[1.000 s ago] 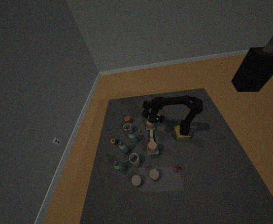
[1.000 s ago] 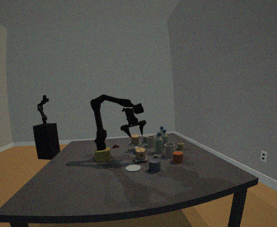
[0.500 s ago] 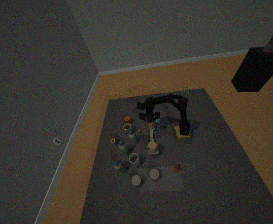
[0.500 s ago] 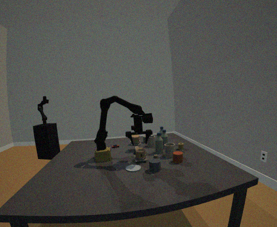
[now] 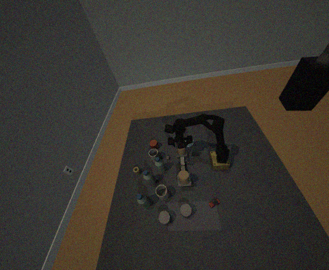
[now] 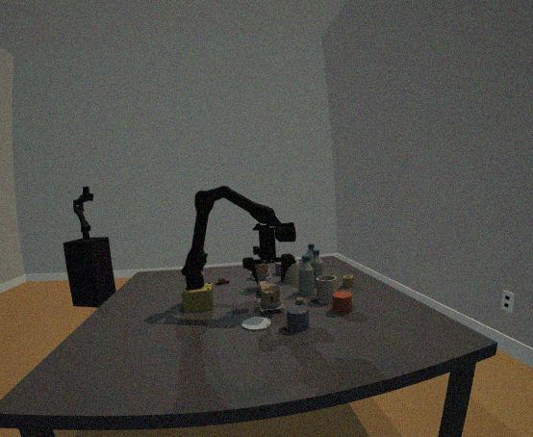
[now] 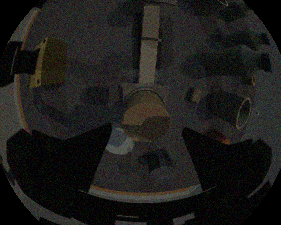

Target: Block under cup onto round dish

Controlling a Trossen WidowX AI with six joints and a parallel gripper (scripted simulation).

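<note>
My gripper tip is 5 cm above the tan cup and 2 cm to the left of it. Round my gripper tip: blue-grey cylinder (15 cm to the right, 11 cm ahead, 7 cm below); orange cylinder (24 cm ahead, 7 cm below, 5 cm to the right); round dish (12 cm to the right, 11 cm below, 5 cm behind).
</note>
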